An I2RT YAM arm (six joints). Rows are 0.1 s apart.
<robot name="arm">
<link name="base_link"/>
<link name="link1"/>
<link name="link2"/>
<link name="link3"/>
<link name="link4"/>
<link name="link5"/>
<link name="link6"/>
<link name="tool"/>
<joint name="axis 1" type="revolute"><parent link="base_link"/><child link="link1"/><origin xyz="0 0 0.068"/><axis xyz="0 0 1"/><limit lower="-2.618" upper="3.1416"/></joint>
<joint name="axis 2" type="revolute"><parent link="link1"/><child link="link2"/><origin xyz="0.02 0.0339 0.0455" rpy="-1.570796 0 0"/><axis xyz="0 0 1"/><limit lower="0" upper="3.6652"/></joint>
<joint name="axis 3" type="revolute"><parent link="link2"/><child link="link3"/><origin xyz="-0.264 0 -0.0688" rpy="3.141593 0 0"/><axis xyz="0 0 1"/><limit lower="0" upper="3.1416"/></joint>
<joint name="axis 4" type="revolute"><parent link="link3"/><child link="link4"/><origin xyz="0.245 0.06 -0.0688"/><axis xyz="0 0 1"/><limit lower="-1.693" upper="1.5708"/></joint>
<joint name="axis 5" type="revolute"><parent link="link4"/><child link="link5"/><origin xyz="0.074 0.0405 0.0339" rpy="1.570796 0 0"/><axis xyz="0 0 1"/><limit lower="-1.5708" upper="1.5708"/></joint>
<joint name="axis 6" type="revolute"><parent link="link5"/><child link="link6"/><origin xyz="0.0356 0 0.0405" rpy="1.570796 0 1.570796"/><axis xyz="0 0 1"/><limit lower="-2.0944" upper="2.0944"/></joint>
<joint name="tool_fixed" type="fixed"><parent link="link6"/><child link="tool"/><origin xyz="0 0 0" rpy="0 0 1.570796"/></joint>
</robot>
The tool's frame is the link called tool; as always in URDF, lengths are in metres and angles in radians.
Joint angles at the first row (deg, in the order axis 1, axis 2, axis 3, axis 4, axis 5, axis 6):
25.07, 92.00, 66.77, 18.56, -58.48, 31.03
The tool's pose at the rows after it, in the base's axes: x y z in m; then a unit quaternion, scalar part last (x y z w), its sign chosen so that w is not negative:
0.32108, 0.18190, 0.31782, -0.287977, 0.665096, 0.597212, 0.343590
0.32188, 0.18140, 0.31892, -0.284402, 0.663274, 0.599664, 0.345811
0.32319, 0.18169, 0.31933, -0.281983, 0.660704, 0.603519, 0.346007
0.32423, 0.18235, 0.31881, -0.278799, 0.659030, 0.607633, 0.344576
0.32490, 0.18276, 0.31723, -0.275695, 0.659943, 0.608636, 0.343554
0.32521, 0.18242, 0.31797, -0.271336, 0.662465, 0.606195, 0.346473
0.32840, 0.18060, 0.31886, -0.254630, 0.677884, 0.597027, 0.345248
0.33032, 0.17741, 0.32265, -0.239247, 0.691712, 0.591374, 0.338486
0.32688, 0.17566, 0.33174, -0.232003, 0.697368, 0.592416, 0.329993
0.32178, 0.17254, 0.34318, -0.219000, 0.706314, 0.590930, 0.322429
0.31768, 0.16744, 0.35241, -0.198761, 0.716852, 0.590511, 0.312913
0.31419, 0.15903, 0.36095, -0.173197, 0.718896, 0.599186, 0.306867
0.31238, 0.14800, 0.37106, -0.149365, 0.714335, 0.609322, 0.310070
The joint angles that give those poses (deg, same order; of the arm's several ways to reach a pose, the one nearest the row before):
24.81, 91.85, 66.53, 19.76, -58.57, 31.92
24.69, 91.93, 66.49, 20.87, -58.46, 32.93
24.64, 92.25, 66.53, 22.19, -58.59, 34.05
24.66, 92.60, 66.45, 23.50, -58.68, 35.24
24.69, 92.84, 66.28, 24.02, -58.52, 35.72
24.65, 92.74, 66.41, 23.64, -57.84, 35.70
24.28, 92.81, 67.59, 20.20, -56.16, 35.20
23.76, 92.54, 69.02, 16.31, -55.32, 35.20
23.73, 91.40, 70.26, 13.03, -55.28, 35.80
23.64, 89.80, 71.71, 8.77, -54.61, 36.54
23.20, 88.36, 72.84, 5.08, -53.93, 38.11
22.16, 86.74, 72.74, 4.85, -53.92, 41.92
20.56, 85.22, 72.60, 6.24, -54.11, 46.04

